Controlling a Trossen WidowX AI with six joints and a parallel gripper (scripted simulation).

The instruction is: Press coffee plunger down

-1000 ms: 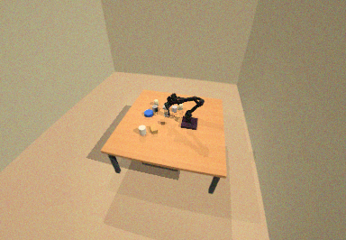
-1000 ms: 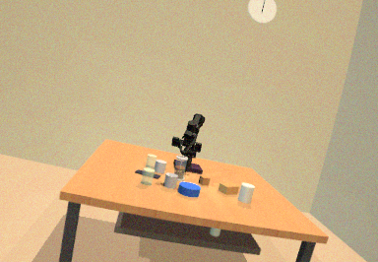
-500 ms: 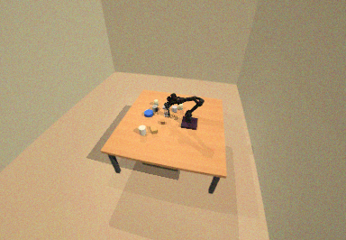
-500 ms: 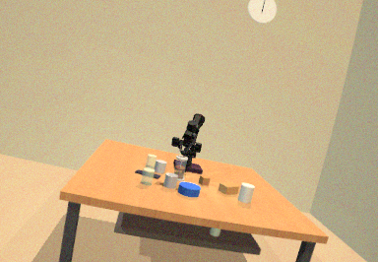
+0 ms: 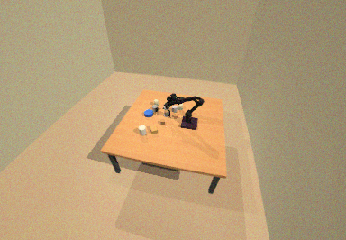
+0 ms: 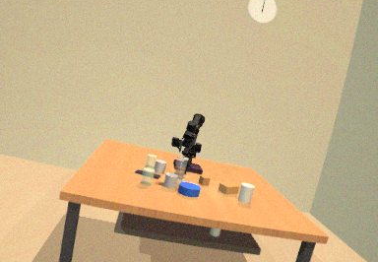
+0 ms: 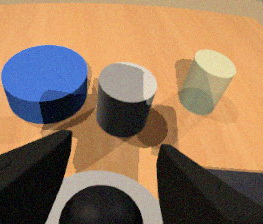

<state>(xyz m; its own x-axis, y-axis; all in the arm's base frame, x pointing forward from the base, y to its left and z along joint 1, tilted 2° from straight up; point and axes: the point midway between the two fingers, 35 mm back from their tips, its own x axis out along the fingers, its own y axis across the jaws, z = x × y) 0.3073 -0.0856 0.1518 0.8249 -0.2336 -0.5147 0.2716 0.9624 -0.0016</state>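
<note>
Now: the coffee press 40 mm behind my gripper tip, 20 mm to the left of it and 90 mm below it. The rest, counted from my gripper tip: blue disc 210 mm ahead, 50 mm to the left, 150 mm below.
</note>
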